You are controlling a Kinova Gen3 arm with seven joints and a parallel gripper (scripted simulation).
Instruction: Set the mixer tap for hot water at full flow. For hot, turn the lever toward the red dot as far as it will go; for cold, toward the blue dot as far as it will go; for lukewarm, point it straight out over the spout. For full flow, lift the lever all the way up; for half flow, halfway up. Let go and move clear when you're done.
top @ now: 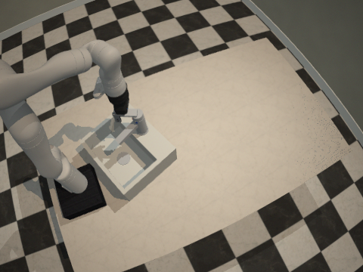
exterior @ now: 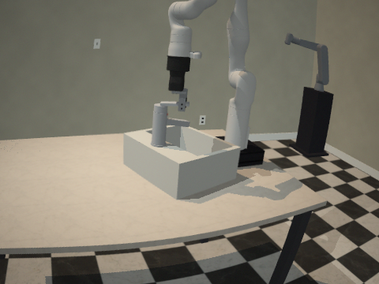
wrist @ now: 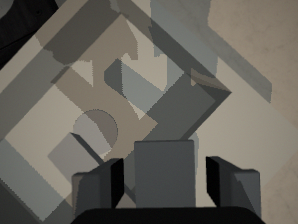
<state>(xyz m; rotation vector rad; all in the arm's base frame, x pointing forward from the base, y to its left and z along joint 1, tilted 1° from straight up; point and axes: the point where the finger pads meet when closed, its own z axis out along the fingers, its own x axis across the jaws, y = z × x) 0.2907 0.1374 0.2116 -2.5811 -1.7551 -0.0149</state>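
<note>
Now: hand 20 mm short of the lever and 10 mm to the left of it. From my hand the other things lie so: white sink basin: 240 mm below, 70 mm to the right, 40 mm behind.
</note>
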